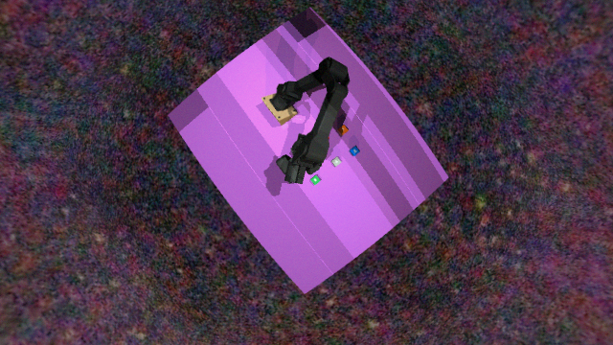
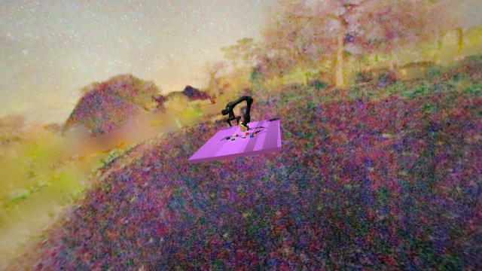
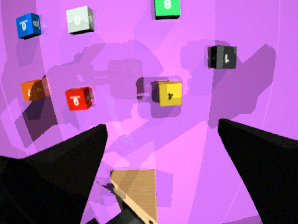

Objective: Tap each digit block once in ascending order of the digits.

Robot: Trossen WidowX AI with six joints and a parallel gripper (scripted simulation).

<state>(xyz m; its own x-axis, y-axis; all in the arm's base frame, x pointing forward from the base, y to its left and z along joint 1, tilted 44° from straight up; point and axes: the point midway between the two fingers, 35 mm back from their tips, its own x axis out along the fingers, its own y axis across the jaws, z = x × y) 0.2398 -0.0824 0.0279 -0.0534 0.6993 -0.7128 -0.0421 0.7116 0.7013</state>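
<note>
Now: the grey block 10 cm ahead of my gripper tip, 11 cm to the left of it and 12 cm below it. Also, from my gripper tip: yellow block (1 cm behind, 2 cm to the right, 12 cm below); green block (12 cm ahead, 1 cm to the right, 12 cm below); black block (5 cm ahead, 10 cm to the right, 12 cm below).
</note>
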